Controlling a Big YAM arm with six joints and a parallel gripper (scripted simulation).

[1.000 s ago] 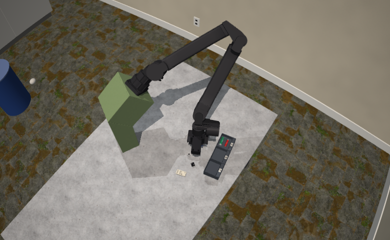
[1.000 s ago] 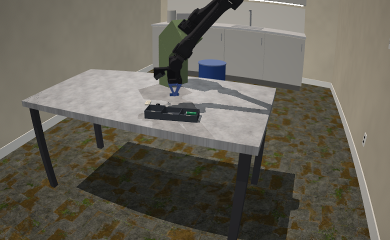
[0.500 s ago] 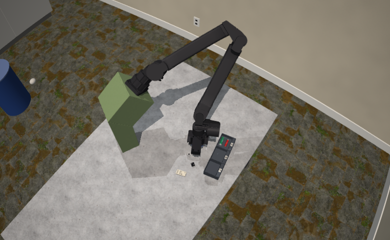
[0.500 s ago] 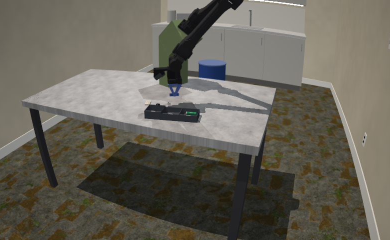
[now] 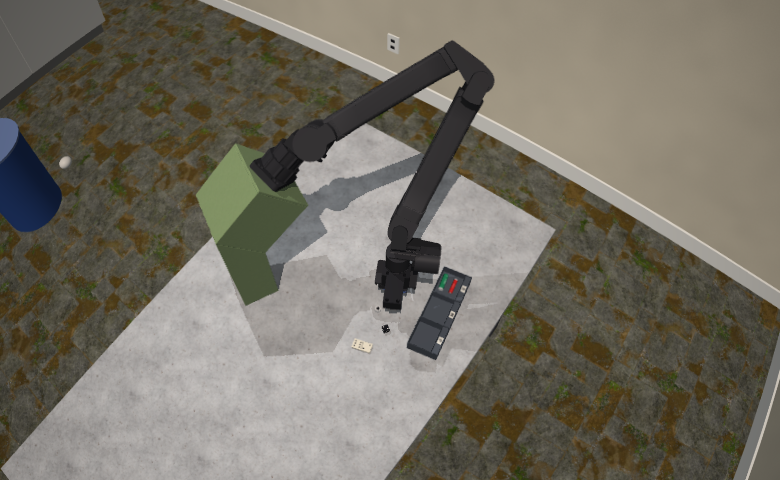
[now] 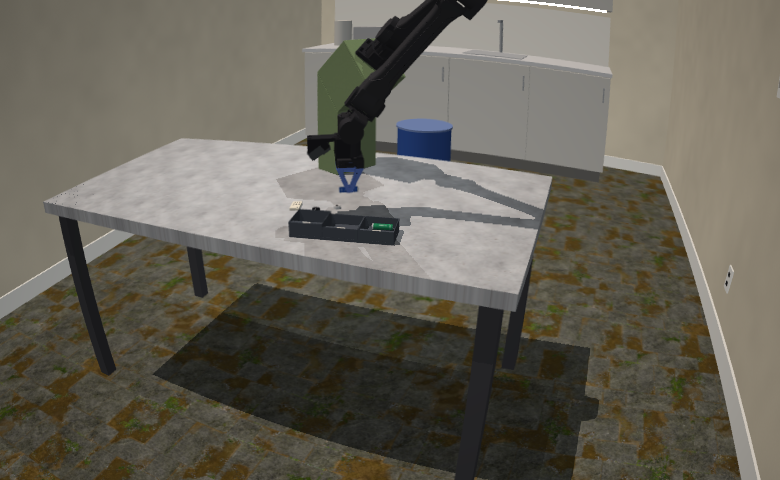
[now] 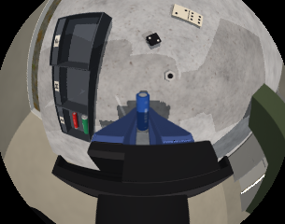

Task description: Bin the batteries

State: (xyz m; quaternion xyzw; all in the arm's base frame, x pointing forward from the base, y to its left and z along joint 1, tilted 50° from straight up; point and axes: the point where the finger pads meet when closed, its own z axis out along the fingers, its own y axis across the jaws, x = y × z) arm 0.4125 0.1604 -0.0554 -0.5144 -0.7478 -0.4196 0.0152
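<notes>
My gripper is now 70 mm short of the green battery, 120 mm to the right of it and 60 mm above it. From my hand the other things lie so: white ring-shaped piece 20 mm behind, 50 mm to the right, 70 mm below; then black die 30 mm ahead, 80 mm to the right, 60 mm below; then blue battery right at my hand.
</notes>
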